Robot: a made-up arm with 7 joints.
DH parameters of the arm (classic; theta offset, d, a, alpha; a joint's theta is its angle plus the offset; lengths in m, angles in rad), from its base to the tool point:
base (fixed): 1.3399 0 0.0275 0
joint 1: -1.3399 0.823 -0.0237 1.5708
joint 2: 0 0.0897 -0.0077 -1.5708
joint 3: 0 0.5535 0.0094 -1.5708
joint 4: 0 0.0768 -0.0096 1.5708
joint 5: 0 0.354 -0.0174 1.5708
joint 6: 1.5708 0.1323 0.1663 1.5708
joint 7: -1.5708 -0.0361 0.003 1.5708
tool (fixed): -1.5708 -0.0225 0 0
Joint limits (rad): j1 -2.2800..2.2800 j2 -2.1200..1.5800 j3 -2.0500..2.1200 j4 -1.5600..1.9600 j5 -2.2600..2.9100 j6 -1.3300..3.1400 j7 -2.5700..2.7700
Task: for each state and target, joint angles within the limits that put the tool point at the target. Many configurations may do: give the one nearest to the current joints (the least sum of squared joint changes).
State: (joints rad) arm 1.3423 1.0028 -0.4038 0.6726 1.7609 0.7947 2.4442
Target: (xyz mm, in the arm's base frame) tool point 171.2 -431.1 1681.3
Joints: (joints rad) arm 1.3767 0.7698 -0.3924 0.4615 1.7685 0.6104 2.4192
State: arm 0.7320 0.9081 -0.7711 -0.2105 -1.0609 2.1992 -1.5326
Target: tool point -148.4 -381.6 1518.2
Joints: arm 1.3673 0.5563 -0.8855 0.2166 -1.0275 2.2652 -1.5631
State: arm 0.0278 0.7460 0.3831 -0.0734 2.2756 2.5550 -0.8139
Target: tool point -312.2 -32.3 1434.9
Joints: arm 0.3110 0.7004 0.2934 0.4497 2.1631 2.6003 -0.7555
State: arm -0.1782 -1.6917 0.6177 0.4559 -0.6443 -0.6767 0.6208
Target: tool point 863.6 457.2 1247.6
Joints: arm 0.4667 -1.0021 0.7946 0.4564 -0.6934 -0.5639 0.6091
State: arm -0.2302 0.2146 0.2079 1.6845 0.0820 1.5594 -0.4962
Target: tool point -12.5 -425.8 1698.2
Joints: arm -0.8858 -0.1223 -0.5118 1.1233 0.0661 0.8786 -0.3666
